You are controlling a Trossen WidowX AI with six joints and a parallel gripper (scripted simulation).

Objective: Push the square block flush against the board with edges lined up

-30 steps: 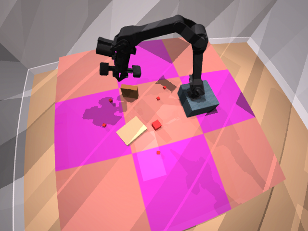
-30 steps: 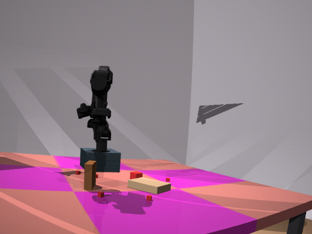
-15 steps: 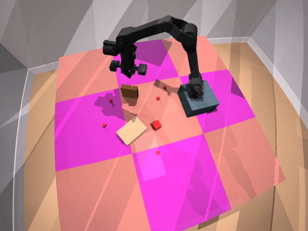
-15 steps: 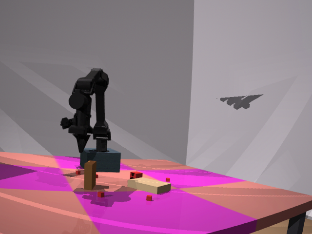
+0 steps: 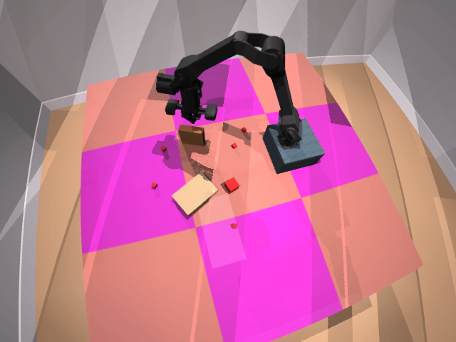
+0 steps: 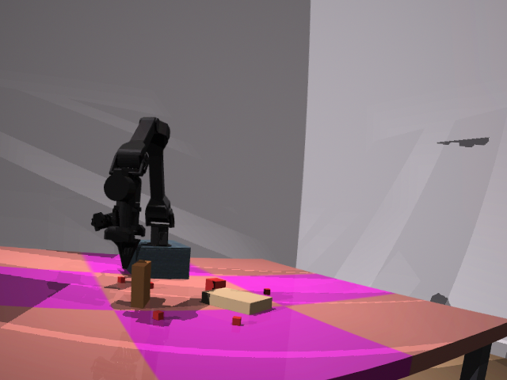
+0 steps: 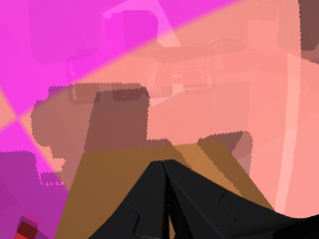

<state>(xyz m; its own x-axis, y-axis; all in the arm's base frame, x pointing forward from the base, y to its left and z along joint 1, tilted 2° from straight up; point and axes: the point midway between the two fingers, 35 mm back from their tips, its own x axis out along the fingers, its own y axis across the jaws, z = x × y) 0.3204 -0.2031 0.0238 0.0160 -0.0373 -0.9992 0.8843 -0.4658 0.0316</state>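
Now: gripper tip 2 cm short of the square brown block, 4 cm to the right of it and 3 cm above it. The rest, counted from my gripper tip: tan board: 8 cm ahead, 27 cm to the left, 7 cm below; then red cube: 7 cm behind, 28 cm to the left, 6 cm below.
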